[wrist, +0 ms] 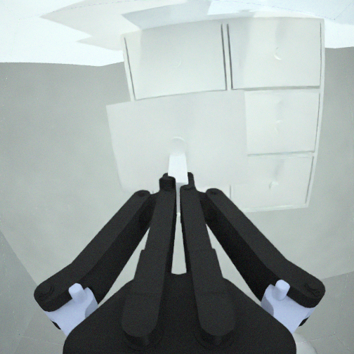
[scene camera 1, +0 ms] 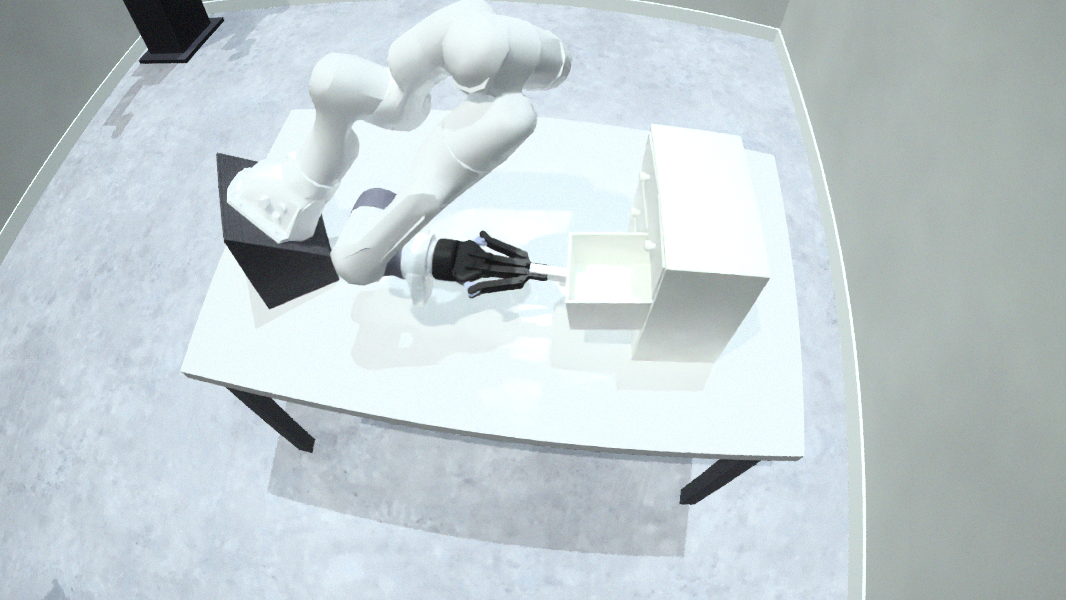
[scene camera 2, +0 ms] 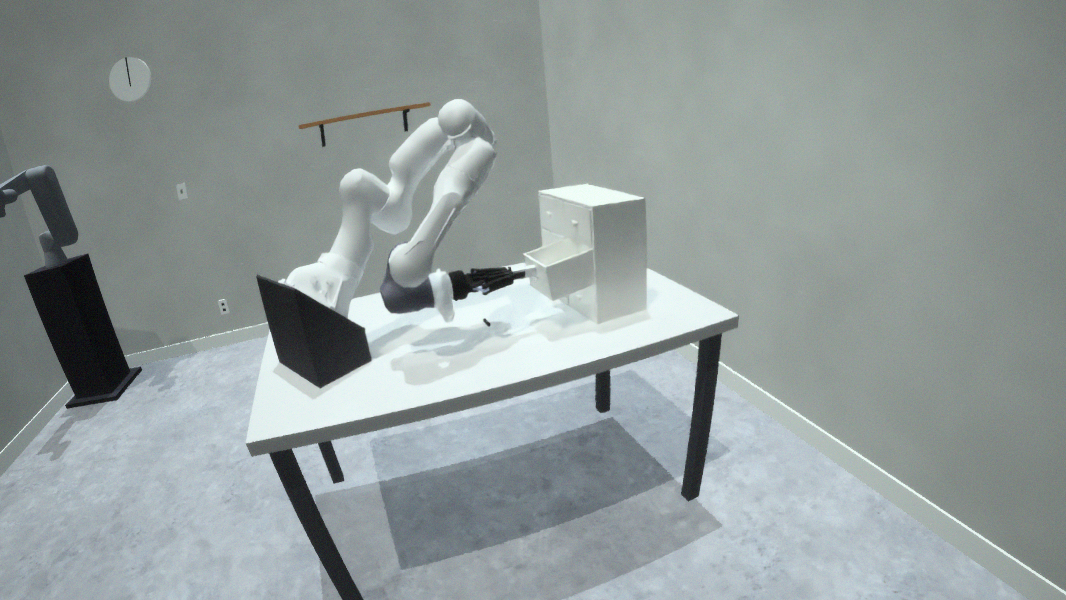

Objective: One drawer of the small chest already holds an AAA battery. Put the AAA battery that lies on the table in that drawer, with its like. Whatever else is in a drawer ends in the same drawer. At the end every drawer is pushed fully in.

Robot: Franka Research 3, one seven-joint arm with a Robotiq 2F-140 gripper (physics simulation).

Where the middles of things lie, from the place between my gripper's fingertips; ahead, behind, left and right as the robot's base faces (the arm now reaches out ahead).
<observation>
My hand is 21 cm short of the small white chest (scene camera 1: 716,266) and 11 cm to the right of it.
</observation>
